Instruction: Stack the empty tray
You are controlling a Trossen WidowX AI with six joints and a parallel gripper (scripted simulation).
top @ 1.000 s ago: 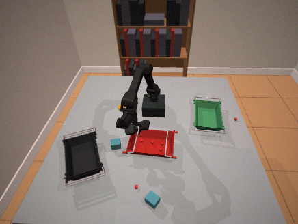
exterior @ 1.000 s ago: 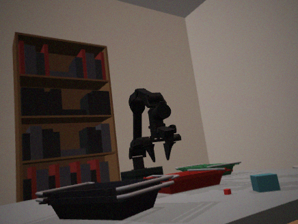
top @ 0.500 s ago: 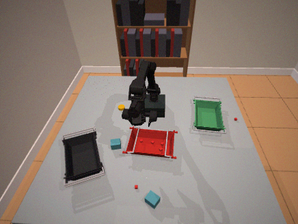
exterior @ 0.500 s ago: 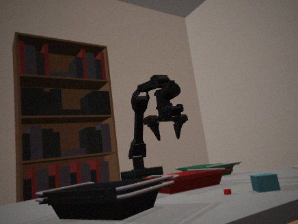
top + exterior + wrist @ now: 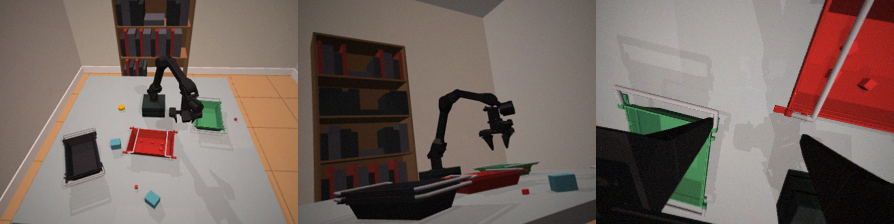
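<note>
Now: the green tray 19 cm to the left of my gripper tip, 19 cm behind it and 10 cm below it. Round my gripper tip: yellow disc 45 cm to the right, 28 cm behind, 14 cm below.
</note>
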